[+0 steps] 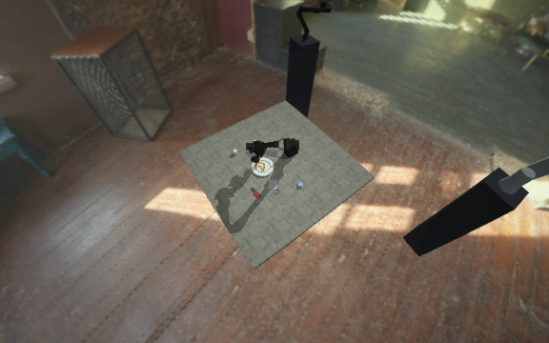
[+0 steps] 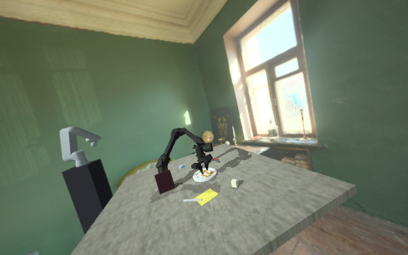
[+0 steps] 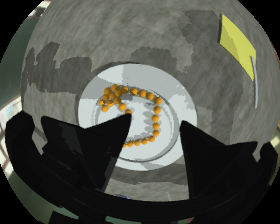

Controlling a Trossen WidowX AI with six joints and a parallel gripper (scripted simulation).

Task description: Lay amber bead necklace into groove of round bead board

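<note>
The board lies 50 mm to the left of my gripper tip and 50 mm below it. Also, from my gripper tip: white stick 140 mm behind, 200 mm to the right, 50 mm below; then small white cube 140 mm ahead, 210 mm to the right, 30 mm below; then yellow card 50 mm behind, 210 mm to the right, 50 mm below.
</note>
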